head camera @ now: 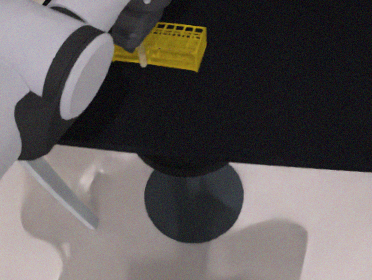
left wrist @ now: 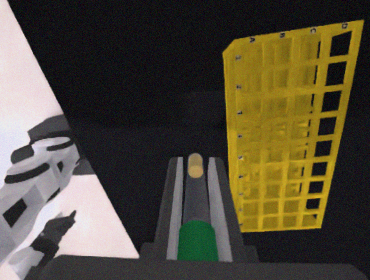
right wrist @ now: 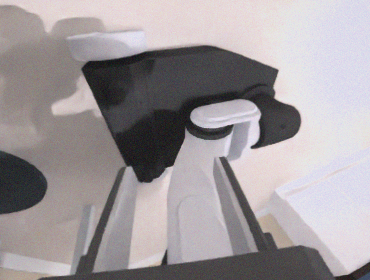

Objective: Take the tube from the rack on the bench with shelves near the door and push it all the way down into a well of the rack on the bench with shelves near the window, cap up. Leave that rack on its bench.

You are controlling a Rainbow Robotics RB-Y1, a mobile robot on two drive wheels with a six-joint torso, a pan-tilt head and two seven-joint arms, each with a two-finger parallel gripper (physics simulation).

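Places are measured from the robot's base along level axes (x ahead, y left, z up), in millimetres.
Pixels of known places: left gripper, between the fingertips: (head camera: pixel 132 46) (left wrist: pixel 195 165); right gripper, between the fingertips: (left wrist: pixel 68 212) (right wrist: pixel 174 169).
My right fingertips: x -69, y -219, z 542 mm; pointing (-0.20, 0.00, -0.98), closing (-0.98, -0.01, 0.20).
Observation:
For each thing: its top centre in the pictures, then the offset to it from my right fingertips. "pt": a spot on its surface instead. Level surfaces: height alone.
- tube, centre of its top: (left wrist: pixel 196 275) (head camera: pixel 136 25) 690 mm ahead, 463 mm left, 526 mm up
- yellow rack, centre of its top: (left wrist: pixel 287 153) (head camera: pixel 156 34) 776 mm ahead, 467 mm left, 430 mm up
- black bench top, height of its surface: 373 mm up
- dark round pedestal base, centre of its top: (head camera: pixel 193 194) 802 mm ahead, 423 mm left, 511 mm down
- pale floor, height of its surface: 541 mm down
- robot's own body, a spot on its surface: (right wrist: pixel 200 200) pt 35 mm back, 120 mm left, 26 mm down
The tube (head camera: pixel 143 57) (left wrist: pixel 195 192) has a green cap and a tan tip. My left gripper (left wrist: pixel 195 165) (head camera: pixel 136 49) is shut on it near the cap, and the tip points away from the wrist, cap toward the palm. The yellow rack (head camera: pixel 175 52) (left wrist: pixel 275 145) stands on the black bench top (head camera: pixel 280 105) (left wrist: pixel 125 60). In the left wrist view the rack lies to the right of the held tube, and the tube is outside its wells. In the head view the arm hides the rack's left part. My right gripper (right wrist: pixel 174 169) is open and empty, away from the bench top.
A dark round pedestal base (head camera: pixel 194 205) stands on the pale floor (head camera: pixel 280 200) below the bench's near edge. In the right wrist view parts of the robot's own body (right wrist: pixel 200 200) show between and beyond the fingers, and a white box-like object (right wrist: pixel 330 205) is at the right.

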